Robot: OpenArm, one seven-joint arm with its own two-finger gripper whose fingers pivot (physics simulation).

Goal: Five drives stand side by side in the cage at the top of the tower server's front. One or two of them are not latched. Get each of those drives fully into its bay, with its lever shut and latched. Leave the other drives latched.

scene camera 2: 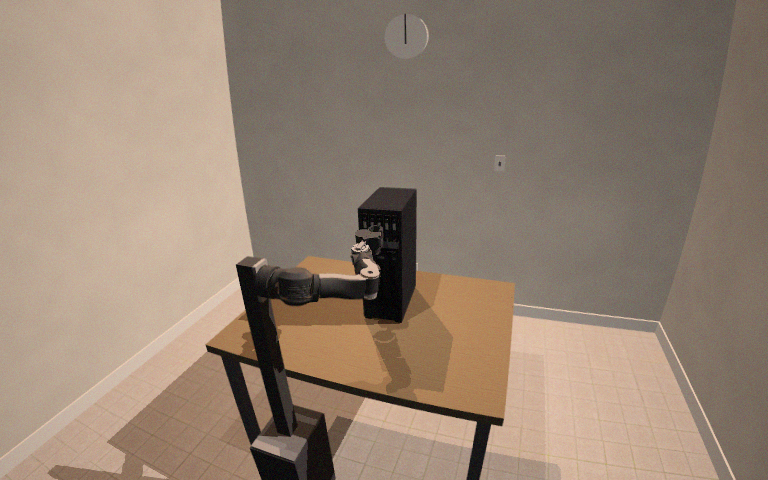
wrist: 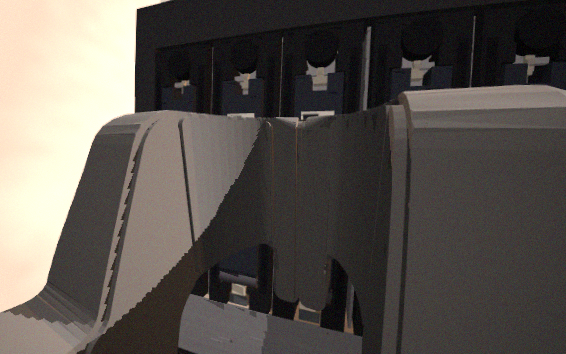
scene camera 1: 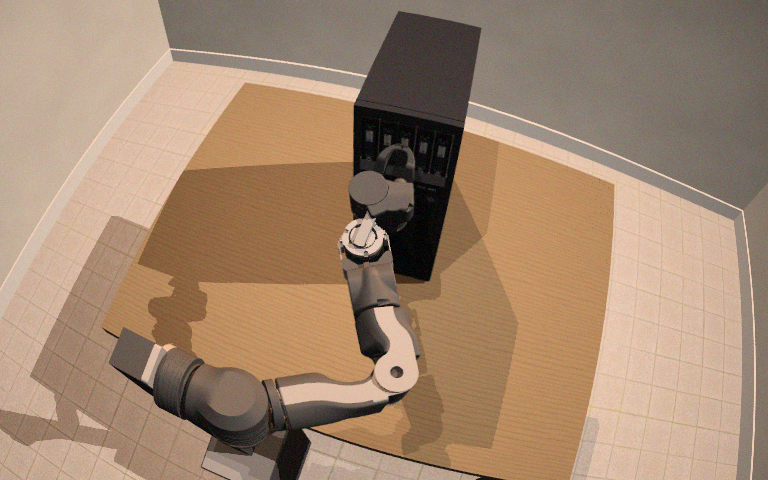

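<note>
The black tower server (scene camera 1: 419,67) (scene camera 2: 408,254) (wrist: 150,60) has five upright drives side by side in its top cage. In the wrist view the leftmost drive (wrist: 178,100), the second drive (wrist: 243,104), the middle drive (wrist: 318,100), the fourth drive (wrist: 422,80) and the rightmost drive (wrist: 520,75) show their upper ends. No lever visibly swings out there, but the fingers hide most of the faces, so latching cannot be told. My gripper (scene camera 1: 403,148) (wrist: 309,208) is shut and empty, its fingertips together in front of the middle drive's face. Contact is unclear.
The tower stands on a wooden table (scene camera 1: 543,226) (scene camera 2: 475,339). A grey strip (wrist: 225,320) runs below the drive bays. My arm reaches in from the front left, from a post (scene camera 2: 266,339). A grey wall (scene camera 1: 594,84) (scene camera 2: 317,141) rises behind the table.
</note>
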